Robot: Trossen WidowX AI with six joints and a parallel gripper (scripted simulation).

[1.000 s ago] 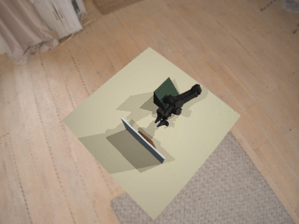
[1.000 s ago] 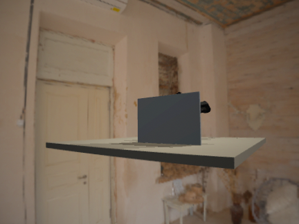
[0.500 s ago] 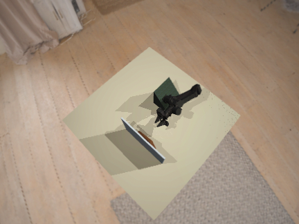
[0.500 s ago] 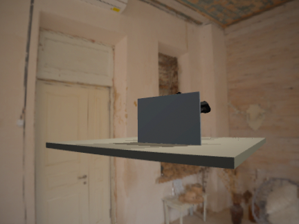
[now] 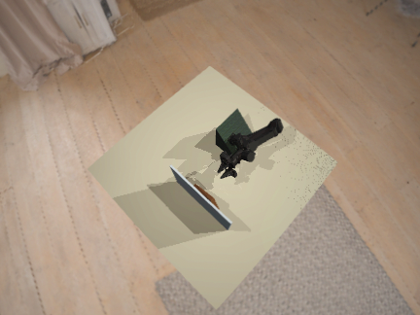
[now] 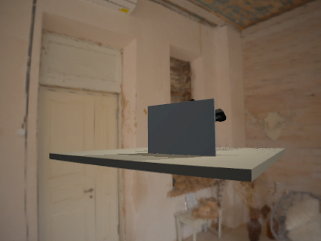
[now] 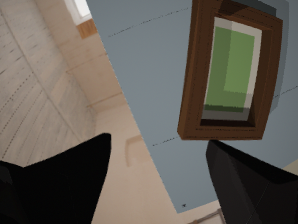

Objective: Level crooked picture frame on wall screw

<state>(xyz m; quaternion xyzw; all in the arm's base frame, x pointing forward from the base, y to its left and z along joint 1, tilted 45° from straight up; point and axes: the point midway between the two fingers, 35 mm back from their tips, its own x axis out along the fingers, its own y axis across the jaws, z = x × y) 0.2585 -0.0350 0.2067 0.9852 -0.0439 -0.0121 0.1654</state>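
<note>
Now: gripper tip 14 cm short of the picture frame and 11 cm above it. From my gripper tip the other things lie so: grey-blue wall panel 15 cm ahead, 12 cm below, 1 cm to the right.
</note>
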